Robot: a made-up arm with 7 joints. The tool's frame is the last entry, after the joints. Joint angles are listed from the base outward. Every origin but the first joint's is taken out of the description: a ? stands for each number. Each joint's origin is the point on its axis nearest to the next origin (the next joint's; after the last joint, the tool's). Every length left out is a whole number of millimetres.
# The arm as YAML. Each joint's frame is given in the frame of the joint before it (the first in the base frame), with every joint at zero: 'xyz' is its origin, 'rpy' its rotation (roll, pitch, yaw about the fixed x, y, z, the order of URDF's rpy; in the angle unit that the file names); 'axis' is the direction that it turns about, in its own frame. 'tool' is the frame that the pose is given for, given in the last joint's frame.
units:
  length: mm
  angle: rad
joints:
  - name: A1
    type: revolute
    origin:
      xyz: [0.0, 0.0, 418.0]
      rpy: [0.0, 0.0, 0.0]
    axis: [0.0, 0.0, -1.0]
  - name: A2
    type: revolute
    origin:
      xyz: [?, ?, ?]
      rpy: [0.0, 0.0, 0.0]
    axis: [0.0, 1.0, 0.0]
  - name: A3
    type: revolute
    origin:
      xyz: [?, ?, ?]
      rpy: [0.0, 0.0, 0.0]
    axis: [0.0, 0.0, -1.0]
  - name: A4
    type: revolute
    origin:
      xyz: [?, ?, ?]
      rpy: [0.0, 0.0, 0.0]
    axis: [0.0, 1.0, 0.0]
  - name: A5
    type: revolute
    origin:
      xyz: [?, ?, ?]
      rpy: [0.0, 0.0, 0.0]
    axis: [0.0, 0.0, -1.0]
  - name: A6
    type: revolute
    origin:
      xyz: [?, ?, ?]
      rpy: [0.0, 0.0, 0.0]
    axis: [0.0, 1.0, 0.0]
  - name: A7
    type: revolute
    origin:
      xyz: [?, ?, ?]
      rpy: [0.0, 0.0, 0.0]
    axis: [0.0, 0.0, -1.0]
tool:
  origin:
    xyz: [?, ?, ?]
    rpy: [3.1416, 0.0, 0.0]
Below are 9 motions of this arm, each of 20 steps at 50 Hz.
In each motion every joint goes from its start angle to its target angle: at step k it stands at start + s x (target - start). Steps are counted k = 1, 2, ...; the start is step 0. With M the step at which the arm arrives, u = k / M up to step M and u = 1 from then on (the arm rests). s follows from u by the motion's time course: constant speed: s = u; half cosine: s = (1 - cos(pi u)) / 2; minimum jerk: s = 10 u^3 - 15 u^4 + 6 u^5.
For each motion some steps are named. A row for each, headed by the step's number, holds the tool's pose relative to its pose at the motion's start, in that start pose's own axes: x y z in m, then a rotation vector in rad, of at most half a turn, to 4 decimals.
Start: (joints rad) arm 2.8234 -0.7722 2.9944 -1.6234 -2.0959 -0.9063 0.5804
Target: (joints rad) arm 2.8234 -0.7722 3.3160 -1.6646 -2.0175 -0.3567 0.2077
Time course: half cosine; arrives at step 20
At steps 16, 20:
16: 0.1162 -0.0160 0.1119 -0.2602 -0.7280 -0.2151
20: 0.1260 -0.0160 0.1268 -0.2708 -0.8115 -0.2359

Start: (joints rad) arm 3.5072 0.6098 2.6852 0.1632 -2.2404 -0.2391 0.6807
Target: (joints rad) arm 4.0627 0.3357 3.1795 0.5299 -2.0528 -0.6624 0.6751
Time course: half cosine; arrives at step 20
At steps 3, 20:
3: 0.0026 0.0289 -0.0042 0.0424 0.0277 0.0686
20: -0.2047 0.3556 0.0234 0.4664 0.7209 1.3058

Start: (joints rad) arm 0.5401 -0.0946 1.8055 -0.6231 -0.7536 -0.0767 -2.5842
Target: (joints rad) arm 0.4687 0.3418 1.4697 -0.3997 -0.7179 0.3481 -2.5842
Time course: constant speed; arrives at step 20
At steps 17, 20:
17: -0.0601 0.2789 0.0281 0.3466 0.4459 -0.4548
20: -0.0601 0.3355 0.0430 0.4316 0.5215 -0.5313

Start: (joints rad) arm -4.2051 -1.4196 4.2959 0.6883 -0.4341 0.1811 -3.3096
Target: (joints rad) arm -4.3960 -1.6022 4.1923 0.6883 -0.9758 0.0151 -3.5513
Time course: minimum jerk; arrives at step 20
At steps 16, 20:
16: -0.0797 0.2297 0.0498 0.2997 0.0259 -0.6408
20: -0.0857 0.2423 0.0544 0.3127 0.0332 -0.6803

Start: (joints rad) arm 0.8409 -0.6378 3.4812 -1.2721 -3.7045 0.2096 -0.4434
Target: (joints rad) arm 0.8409 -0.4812 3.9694 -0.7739 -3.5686 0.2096 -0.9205
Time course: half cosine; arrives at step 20
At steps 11, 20:
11: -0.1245 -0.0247 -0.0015 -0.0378 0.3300 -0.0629
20: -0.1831 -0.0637 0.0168 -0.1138 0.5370 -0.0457

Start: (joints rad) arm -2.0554 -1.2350 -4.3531 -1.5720 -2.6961 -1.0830 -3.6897
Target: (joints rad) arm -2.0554 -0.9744 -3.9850 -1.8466 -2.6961 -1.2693 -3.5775
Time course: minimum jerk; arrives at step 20
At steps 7, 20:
7: -0.0117 -0.0606 0.0485 -0.0973 0.0267 0.0339
20: -0.0476 -0.2033 0.2417 -0.4181 0.1450 0.1213

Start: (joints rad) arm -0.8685 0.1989 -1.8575 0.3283 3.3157 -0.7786 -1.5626
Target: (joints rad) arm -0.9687 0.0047 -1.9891 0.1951 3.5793 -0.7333 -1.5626
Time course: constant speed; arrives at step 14
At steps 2, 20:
2: -0.0279 0.0051 0.0007 0.0215 0.0129 0.0331
20: -0.1894 0.0287 0.0270 0.1687 0.0891 0.2028

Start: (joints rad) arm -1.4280 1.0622 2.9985 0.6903 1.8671 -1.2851 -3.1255
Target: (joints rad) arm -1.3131 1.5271 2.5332 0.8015 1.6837 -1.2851 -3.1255
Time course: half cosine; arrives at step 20
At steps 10, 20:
10: 0.1241 -0.1900 -0.0506 -0.2295 -0.1724 0.1484
20: 0.3072 -0.3446 -0.1006 -0.4041 -0.4164 0.2794

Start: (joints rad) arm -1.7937 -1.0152 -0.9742 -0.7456 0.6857 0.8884 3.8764
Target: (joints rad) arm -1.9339 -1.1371 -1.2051 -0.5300 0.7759 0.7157 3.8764
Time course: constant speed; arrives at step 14
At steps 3, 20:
3: -0.0025 -0.0155 -0.0074 0.0057 -0.0124 -0.0390
20: -0.0006 -0.0655 -0.0232 0.0284 -0.0881 -0.1737

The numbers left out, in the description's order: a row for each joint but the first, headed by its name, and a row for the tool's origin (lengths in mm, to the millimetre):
A2: 0.0 -14.0 0.0
A3: 0.0 0.0 515.0
A4: 0.0 -18.0 0.0
A5: 0.0 0.0 400.0
A6: 0.0 0.0 0.0
A7: 0.0 0.0 71.0
tool: 0.0 0.0 0.0

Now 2 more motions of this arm.
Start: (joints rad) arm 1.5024 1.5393 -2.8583 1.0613 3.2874 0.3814 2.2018
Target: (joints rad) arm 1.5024 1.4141 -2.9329 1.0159 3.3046 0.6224 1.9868
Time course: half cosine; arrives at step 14
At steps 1, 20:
1: 0.0011 0.0001 -0.0004 -0.0025 0.0004 -0.0030
20: 0.0864 0.0092 -0.0250 -0.1956 0.0179 -0.2529

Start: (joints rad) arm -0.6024 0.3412 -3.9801 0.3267 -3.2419 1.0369 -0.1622
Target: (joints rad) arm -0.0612 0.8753 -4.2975 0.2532 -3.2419 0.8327 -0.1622
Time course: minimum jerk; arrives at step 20
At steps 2, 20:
2: 0.0003 0.0043 -0.0012 0.0046 0.0004 -0.0018
20: -0.0218 0.5315 0.1530 0.5378 0.2511 -0.2544

